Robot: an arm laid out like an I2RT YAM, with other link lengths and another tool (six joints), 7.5 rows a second.
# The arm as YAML. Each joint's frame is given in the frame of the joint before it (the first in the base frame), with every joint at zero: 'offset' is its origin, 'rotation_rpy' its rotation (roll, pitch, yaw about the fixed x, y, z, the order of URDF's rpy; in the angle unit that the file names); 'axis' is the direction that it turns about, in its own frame. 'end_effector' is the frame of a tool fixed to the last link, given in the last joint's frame.
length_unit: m
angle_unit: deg
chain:
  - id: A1
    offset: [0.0, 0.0, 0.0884]
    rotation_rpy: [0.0, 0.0, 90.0]
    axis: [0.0, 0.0, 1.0]
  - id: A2
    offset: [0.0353, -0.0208, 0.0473]
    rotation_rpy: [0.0, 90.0, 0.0]
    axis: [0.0, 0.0, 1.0]
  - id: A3
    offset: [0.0, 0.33, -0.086]
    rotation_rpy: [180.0, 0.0, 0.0]
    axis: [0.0, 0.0, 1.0]
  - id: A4
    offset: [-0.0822, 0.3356, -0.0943]
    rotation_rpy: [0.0, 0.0, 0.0]
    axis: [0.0, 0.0, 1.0]
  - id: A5
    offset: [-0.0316, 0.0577, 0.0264]
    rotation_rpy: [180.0, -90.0, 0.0]
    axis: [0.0, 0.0, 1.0]
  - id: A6
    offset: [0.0, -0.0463, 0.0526]
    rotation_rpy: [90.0, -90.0, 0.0]
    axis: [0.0, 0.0, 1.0]
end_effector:
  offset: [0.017, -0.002, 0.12]
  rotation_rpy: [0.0, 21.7, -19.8]
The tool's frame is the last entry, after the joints.
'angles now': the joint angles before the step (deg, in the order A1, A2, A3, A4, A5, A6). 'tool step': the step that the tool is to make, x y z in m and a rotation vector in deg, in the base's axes. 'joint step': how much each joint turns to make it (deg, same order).
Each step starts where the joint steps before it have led.
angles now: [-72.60, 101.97, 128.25, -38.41, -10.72, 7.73]
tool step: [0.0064, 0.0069, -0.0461, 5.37, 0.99, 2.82]
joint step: [0.00, -2.99, -9.30, 0.87, -2.90, -0.09]
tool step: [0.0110, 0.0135, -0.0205, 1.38, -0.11, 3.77]
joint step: [0.61, -2.72, -6.34, 2.20, -3.17, -0.51]
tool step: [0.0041, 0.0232, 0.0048, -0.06, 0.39, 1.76]
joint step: [1.06, -2.82, -2.03, -1.05, -0.53, -0.62]
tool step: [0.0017, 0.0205, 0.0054, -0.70, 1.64, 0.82]
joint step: [1.31, -2.37, -1.13, -1.59, 1.06, -1.58]
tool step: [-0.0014, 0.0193, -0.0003, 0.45, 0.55, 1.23]
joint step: [0.45, -2.55, -2.11, -1.23, -0.61, -0.63]
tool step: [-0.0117, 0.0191, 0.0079, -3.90, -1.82, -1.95]
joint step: [0.09, -5.98, -6.86, 5.44, 1.84, 0.97]
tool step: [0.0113, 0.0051, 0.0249, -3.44, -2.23, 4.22]
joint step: [0.09, 0.52, 2.44, 2.04, -4.21, -0.17]
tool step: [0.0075, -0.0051, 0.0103, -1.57, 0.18, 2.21]
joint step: [0.00, 2.01, 3.07, -0.08, -2.02, -1.23]
